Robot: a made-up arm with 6 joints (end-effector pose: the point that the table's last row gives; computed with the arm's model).
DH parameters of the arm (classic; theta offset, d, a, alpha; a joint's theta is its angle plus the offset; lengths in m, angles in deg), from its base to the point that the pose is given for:
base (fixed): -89.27 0 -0.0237 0
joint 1: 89.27 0.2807 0.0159 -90
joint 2: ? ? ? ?
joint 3: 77.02 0.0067 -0.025 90
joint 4: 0 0.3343 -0.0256 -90
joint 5: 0 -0.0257 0.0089 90
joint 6: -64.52 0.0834 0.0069 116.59
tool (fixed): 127.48 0.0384 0 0
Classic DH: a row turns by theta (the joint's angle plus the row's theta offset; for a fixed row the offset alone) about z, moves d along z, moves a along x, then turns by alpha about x.
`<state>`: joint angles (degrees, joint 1 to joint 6).
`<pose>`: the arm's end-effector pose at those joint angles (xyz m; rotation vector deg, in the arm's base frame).
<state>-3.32 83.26 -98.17 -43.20 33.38 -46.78</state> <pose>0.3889 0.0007 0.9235 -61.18 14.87 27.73</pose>
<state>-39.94 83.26 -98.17 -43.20 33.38 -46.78</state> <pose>0.2983 -0.2269 0.9235 -52.84 32.98 -5.18</pose>
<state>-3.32 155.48 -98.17 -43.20 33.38 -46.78</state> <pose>0.7406 -0.0197 0.1209 -32.21 76.18 63.94</pose>
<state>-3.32 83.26 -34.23 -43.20 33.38 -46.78</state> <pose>0.3473 0.0031 0.4952 -36.50 69.33 60.18</pose>
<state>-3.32 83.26 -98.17 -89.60 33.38 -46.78</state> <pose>0.3904 0.0182 0.9221 -99.02 37.39 8.54</pose>
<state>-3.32 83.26 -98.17 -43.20 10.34 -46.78</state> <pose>0.3833 0.0205 0.9430 -72.82 -6.23 31.19</pose>
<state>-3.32 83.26 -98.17 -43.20 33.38 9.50</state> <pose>0.3767 -0.0274 0.9358 -15.50 -15.47 13.25</pose>
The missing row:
joint 2: 7.99 0 -0.4621 0
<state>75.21 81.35 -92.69 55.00 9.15 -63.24</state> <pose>0.1271 0.3902 0.8927 34.31 -33.92 112.35</pose>
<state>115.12 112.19 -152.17 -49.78 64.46 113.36</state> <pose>-0.1421 0.4677 0.9292 104.55 16.47 48.00</pose>
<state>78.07 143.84 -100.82 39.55 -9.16 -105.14</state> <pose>0.1731 0.7789 0.3005 -47.09 -9.18 124.73</pose>
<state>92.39 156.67 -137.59 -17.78 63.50 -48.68</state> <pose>-0.0175 0.8625 0.3179 -68.97 40.98 128.70</pose>
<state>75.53 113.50 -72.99 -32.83 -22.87 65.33</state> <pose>0.1817 0.6329 0.5130 64.77 18.53 90.16</pose>
